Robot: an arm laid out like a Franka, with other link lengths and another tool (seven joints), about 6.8 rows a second.
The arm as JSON. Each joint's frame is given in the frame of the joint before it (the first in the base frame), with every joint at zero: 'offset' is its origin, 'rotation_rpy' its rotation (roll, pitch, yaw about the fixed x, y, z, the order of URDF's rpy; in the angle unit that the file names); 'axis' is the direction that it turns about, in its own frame. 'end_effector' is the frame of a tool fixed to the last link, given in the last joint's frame.
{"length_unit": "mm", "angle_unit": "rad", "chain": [
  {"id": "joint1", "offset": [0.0, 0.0, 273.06], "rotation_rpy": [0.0, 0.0, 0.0], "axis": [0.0, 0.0, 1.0]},
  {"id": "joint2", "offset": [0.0, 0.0, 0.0], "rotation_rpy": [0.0, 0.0, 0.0], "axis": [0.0, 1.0, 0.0]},
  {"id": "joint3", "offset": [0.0, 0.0, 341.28], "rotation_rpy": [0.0, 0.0, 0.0], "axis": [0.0, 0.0, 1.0]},
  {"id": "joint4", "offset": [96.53, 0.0, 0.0], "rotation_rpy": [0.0, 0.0, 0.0], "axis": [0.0, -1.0, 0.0]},
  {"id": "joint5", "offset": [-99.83, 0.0, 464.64], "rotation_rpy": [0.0, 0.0, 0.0], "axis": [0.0, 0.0, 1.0]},
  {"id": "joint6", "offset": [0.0, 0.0, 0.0], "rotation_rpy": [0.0, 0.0, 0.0], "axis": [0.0, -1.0, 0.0]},
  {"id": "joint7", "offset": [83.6, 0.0, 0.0], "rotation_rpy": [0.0, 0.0, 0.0], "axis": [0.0, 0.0, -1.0]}
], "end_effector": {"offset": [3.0, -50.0, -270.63], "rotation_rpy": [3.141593, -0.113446, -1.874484]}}
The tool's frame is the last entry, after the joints.
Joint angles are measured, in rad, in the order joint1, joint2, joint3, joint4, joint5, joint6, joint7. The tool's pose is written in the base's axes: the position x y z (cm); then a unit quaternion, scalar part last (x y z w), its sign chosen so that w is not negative. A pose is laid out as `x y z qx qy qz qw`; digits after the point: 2 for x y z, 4 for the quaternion.
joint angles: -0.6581 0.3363 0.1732 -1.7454 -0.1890 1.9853 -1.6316
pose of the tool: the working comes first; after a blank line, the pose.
Where each joint sits with the arm in this pose, in the base's axes (m; each line is computed from the numbers above, not from the rounded line before):
joint1: 0.0000 0.0000 0.2731
joint2: 0.0000 0.0000 0.2731
joint3: 0.0891 -0.0689 0.5952
joint4: 0.1703 -0.1106 0.5638
joint5: 0.5743 -0.3195 0.4261
joint6: 0.5743 -0.3195 0.4261
joint7: 0.6506 -0.3529 0.4183
the tool: 0.6634 -0.3841 0.1451

66.34 -38.41 14.51 0.9465 -0.3154 0.0025 0.0682
